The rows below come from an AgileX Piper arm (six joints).
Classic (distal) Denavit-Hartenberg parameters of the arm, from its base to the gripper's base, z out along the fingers. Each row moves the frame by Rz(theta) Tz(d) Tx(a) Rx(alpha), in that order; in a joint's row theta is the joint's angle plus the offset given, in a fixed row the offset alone. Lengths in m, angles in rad.
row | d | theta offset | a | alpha
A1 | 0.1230 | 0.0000 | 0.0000 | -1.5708
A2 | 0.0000 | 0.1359 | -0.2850 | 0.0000
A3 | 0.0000 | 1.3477 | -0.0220 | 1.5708
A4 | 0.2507 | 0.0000 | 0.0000 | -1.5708
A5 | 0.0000 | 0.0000 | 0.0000 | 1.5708
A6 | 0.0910 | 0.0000 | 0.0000 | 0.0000
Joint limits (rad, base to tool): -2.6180..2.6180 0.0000..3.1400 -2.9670..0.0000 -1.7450..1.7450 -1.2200..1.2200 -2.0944..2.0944
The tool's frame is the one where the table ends.
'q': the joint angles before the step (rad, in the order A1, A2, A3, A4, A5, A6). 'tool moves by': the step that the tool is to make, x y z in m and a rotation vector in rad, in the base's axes. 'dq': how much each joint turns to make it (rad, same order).
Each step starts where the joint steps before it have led.
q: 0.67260 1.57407 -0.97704 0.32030 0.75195 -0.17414
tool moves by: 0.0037 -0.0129 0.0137 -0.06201 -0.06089 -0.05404
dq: -0.01321 -0.04318 -0.01403 -0.14672 0.02757 0.12340
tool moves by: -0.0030 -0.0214 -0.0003 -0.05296 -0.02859 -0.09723
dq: -0.02844 -0.05271 0.05537 -0.11286 -0.00399 0.12557
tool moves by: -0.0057 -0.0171 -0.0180 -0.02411 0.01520 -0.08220
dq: -0.03037 -0.01765 0.09278 -0.03740 -0.05090 0.07148
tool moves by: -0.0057 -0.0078 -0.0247 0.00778 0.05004 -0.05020
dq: -0.02138 0.02379 0.08260 0.04200 -0.06928 0.00328
